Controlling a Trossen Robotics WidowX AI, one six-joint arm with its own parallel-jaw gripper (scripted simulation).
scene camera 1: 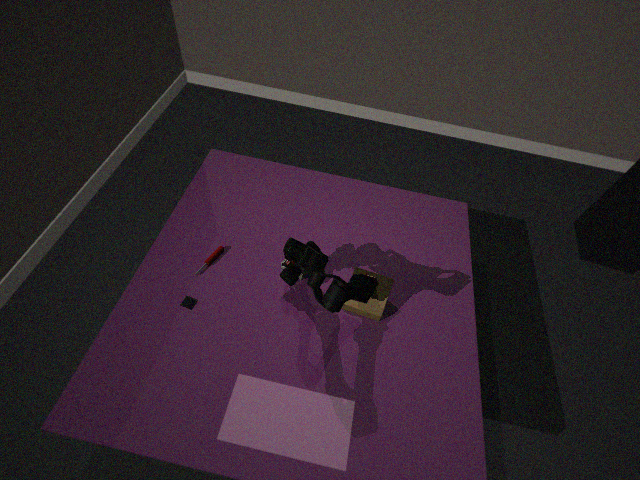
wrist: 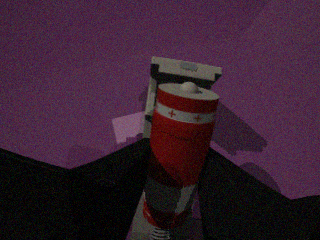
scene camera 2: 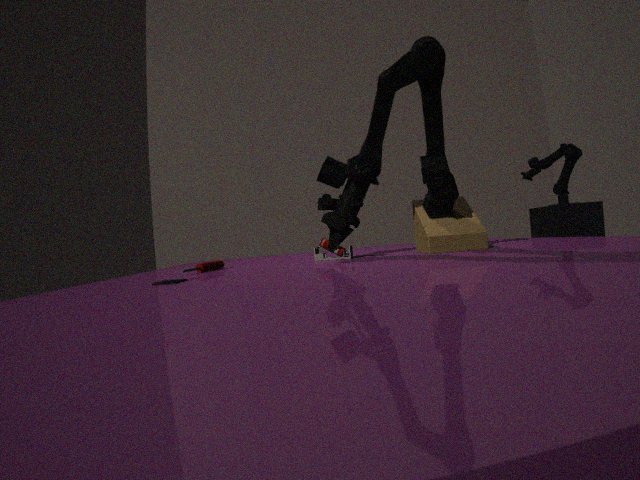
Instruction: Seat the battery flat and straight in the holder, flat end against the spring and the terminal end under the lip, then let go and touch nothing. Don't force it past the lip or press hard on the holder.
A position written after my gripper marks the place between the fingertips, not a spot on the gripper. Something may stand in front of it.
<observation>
I see my gripper [scene camera 2: 330, 250].
My gripper is seen too in the wrist view [wrist: 175, 151].
</observation>
